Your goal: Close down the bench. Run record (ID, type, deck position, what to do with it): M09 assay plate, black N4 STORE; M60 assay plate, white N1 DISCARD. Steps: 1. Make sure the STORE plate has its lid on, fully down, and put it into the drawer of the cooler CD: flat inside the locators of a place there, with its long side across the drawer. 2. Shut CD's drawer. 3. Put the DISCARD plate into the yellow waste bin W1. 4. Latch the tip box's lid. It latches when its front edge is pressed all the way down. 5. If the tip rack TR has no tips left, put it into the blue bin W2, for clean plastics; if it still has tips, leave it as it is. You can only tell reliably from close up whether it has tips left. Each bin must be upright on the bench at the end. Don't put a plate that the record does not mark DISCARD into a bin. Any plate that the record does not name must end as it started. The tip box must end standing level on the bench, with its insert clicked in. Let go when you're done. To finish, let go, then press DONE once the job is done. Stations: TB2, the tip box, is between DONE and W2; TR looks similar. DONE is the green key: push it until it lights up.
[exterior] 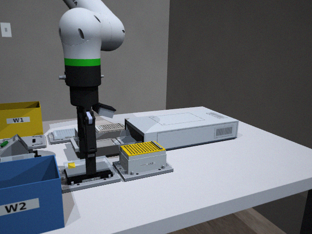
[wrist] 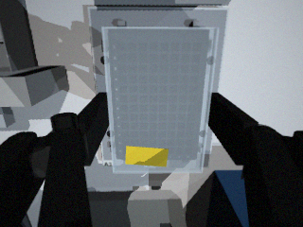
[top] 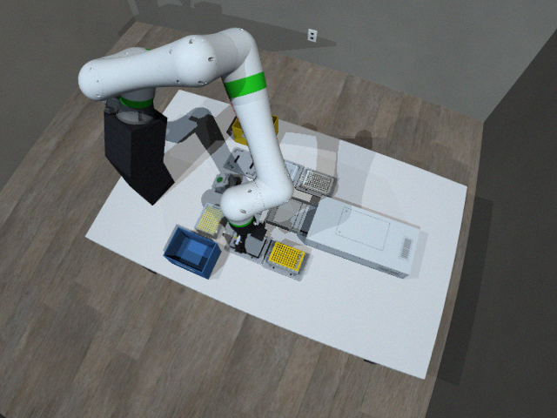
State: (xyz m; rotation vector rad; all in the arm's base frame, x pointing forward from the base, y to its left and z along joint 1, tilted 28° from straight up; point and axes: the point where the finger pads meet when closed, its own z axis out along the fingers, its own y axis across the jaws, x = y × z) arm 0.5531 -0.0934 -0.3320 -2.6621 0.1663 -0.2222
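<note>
Now: hand 40 mm above the black plate. Round my hand: yellow insert: 180 mm behind, 40 mm to the left, 10 mm below; blue bin W2: 190 mm behind, 120 mm to the right, 20 mm below; yellow-topped tip rack TR: 160 mm ahead, 20 mm to the right, 10 mm below.
</note>
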